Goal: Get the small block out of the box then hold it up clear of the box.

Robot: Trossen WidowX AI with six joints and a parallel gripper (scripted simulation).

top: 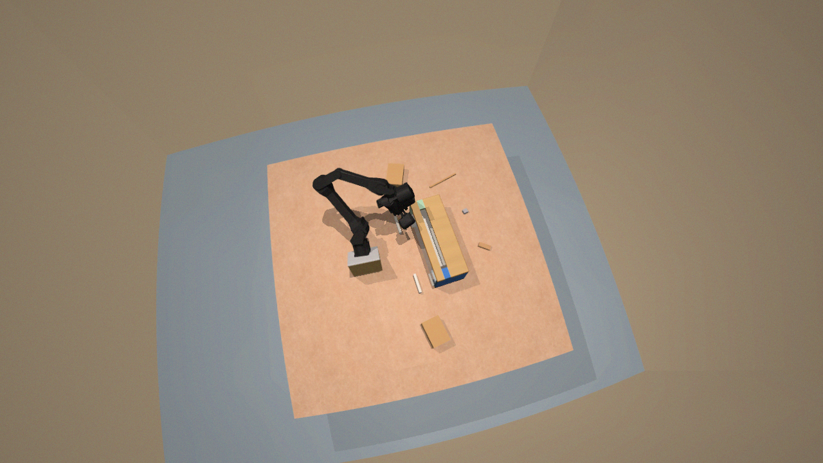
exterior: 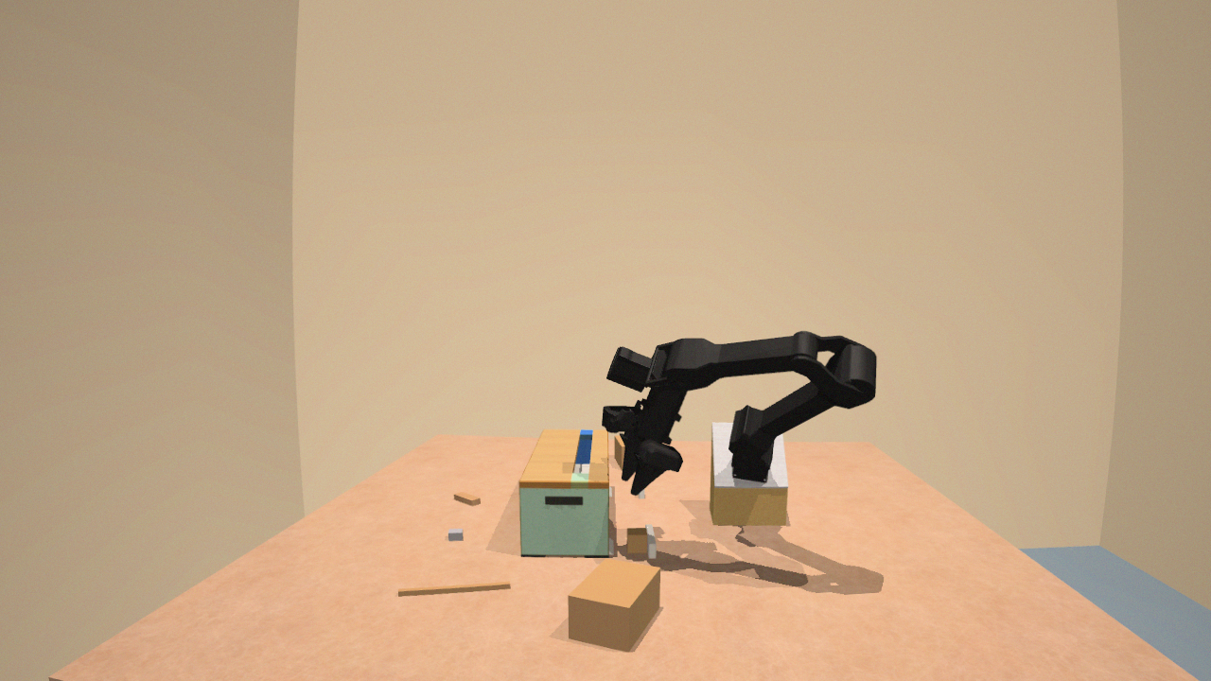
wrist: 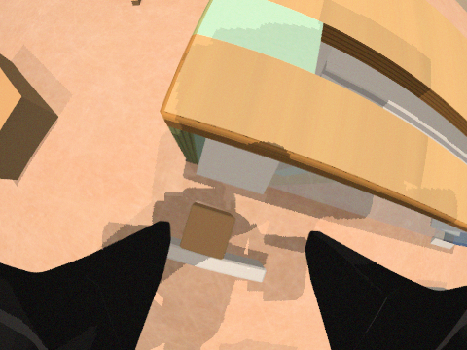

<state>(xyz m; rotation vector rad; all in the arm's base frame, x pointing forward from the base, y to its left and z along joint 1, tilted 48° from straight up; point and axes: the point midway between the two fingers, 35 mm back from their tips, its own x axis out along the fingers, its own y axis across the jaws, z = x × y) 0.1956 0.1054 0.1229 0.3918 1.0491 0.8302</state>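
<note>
Right now the small brown block is 20 mm behind my gripper tip and 90 mm below it. Round my gripper tip: long box (90 mm ahead, 130 mm to the right, 40 mm below); then thin stick (220 mm ahead, 220 mm to the left, 100 mm below); then tan chip (360 mm ahead, 160 mm to the right, 100 mm below).
</note>
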